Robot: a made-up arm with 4 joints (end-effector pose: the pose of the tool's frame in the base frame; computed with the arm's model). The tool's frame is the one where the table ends. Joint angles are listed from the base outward.
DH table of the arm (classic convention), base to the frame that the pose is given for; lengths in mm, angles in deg. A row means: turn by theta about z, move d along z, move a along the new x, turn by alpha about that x. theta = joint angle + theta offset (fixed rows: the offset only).
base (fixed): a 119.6, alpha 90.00, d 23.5, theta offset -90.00
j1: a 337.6, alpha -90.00, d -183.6, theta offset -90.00
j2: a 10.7, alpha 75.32, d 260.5, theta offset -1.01
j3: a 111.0, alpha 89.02, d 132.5, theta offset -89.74
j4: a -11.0, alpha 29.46, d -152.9, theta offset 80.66
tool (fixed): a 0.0, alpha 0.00, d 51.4, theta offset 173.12
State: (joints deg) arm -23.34 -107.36 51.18 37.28
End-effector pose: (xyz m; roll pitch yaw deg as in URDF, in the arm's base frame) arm 0.0473 -0.3261 -0.2361 39.08 26.10 123.17
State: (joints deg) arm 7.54 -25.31 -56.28 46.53
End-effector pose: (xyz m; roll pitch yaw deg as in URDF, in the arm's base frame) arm 0.0459 -0.2814 -0.1784 29.59 -1.31 26.34
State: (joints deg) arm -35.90 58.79 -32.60 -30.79
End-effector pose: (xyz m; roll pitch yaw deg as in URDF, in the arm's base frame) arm 0.1374 0.0547 -0.4405 53.09 -9.55 -43.22
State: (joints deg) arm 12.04 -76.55 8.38 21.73
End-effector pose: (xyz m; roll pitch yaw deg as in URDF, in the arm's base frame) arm 0.0159 -0.3374 -0.1542 -7.24 71.93 34.11
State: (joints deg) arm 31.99 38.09 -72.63 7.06
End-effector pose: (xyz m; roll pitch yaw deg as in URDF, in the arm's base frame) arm 0.0110 -0.4387 -0.2018 2.99 -20.66 24.17
